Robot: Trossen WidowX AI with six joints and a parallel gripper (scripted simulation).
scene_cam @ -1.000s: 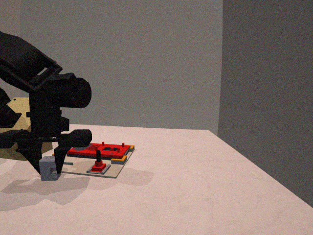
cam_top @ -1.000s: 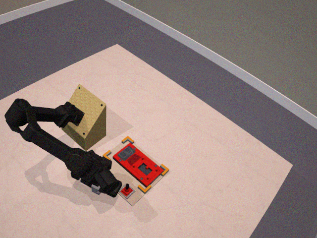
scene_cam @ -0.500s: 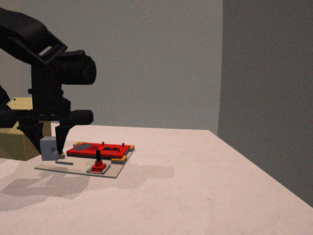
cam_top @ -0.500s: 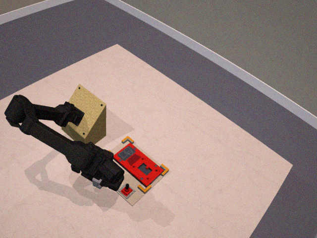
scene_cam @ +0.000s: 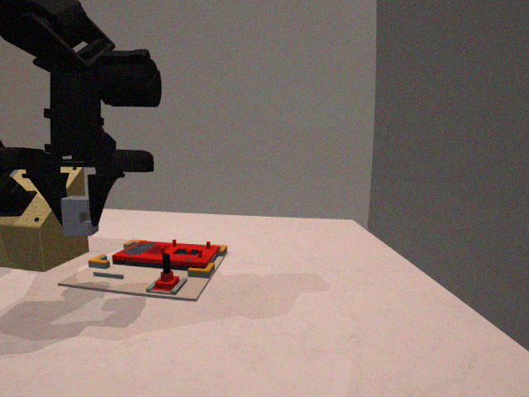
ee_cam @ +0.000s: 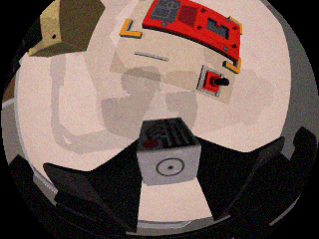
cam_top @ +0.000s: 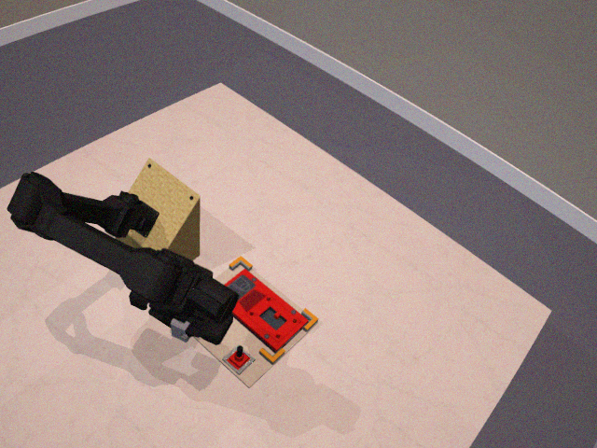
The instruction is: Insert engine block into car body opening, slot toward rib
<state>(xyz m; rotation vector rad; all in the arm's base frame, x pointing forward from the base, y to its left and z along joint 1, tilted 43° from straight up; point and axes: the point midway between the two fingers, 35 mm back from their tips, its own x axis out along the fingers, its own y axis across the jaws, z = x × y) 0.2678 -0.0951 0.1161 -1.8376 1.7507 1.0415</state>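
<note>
Now: the black peg 90 mm ahead of my gripper tip, 80 mm to the left of it and 90 mm below it. Round my gripper tip: grey engine block: 10 mm ahead, 10 mm above.
</note>
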